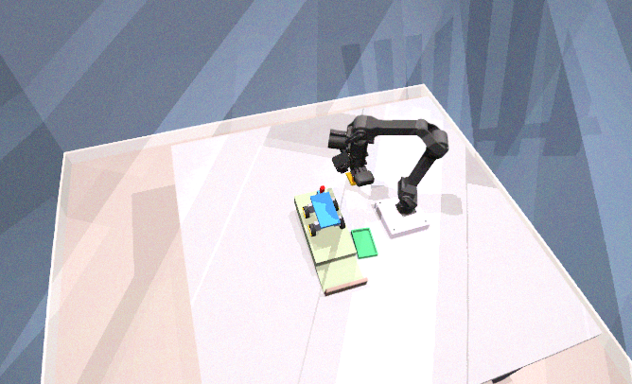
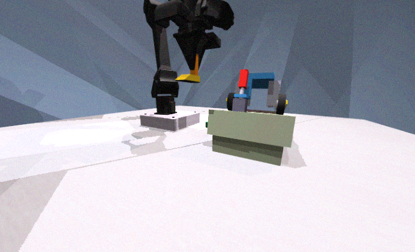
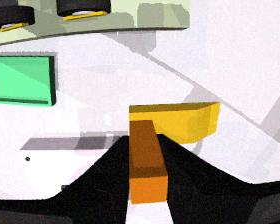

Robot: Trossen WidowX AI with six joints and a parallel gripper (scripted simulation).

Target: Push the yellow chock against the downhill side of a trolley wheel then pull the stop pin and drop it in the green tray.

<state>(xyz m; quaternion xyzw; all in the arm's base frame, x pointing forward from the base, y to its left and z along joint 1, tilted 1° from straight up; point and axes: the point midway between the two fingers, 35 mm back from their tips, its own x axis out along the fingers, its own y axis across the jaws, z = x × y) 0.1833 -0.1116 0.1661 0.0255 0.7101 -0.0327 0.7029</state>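
My gripper tip is 12 cm short of the red-headed stop pin, 4 cm above it and 2 cm to the left of it. Also, from my gripper tip: yellow chock: 2 cm to the right, 1 cm below; blue trolley: 15 cm ahead, 7 cm to the left, 6 cm below; pale green ramp: 15 cm ahead, 13 cm below, 7 cm to the left.
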